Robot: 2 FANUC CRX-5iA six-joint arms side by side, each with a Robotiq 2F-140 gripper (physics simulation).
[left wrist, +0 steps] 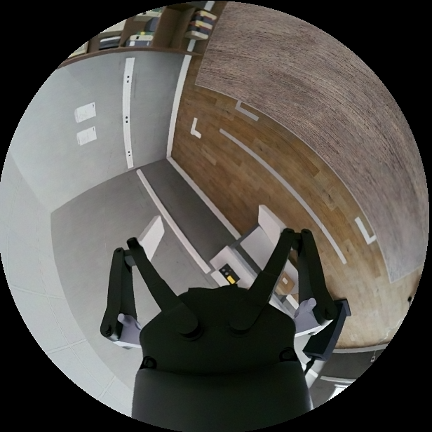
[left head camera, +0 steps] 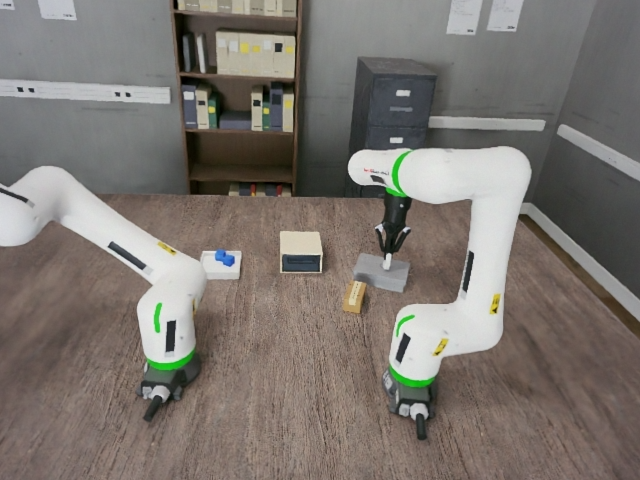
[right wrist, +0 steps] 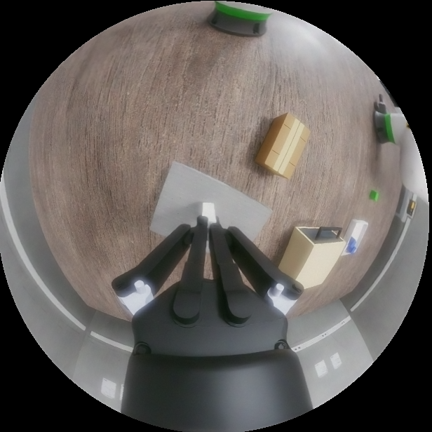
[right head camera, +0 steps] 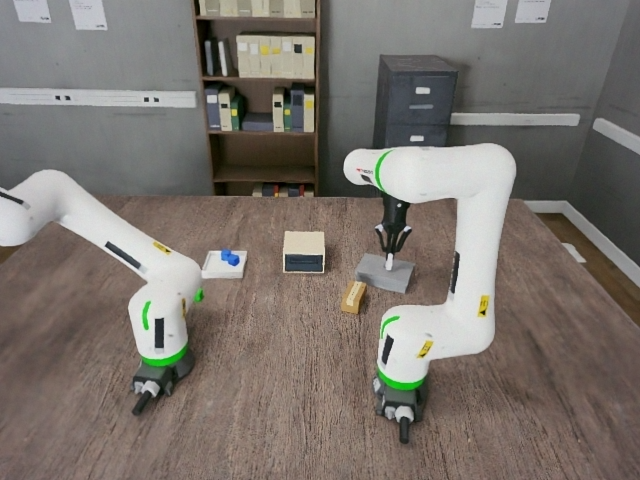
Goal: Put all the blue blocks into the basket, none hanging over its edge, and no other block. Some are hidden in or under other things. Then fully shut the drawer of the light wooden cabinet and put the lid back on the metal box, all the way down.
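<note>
Two blue blocks [left head camera: 224,257] [right head camera: 230,257] [right wrist: 352,245] sit in the white basket [left head camera: 222,275] [right head camera: 222,274] [right wrist: 359,228], close together. The light wooden cabinet [left head camera: 300,242] [right head camera: 303,242] [right wrist: 312,257] has its dark drawer [left head camera: 301,263] [right head camera: 303,262] within its front; it looks shut. The grey metal box [left head camera: 372,278] [right head camera: 376,280] [right wrist: 182,192] appears covered by its lid; the knob is hidden. My right gripper [left head camera: 387,262] [right head camera: 389,261] [right wrist: 207,210] is shut and empty, its fingertips together right above the lid's middle. My left gripper [left wrist: 209,218] is open and empty, away from the table.
A brown cardboard box [left head camera: 354,297] [right head camera: 354,297] [right wrist: 283,146] stands near the metal box's front left corner. A green block [right head camera: 199,295] [right wrist: 374,195] lies beside the left arm's elbow in the right head camera. The left arm partly covers the area by the basket.
</note>
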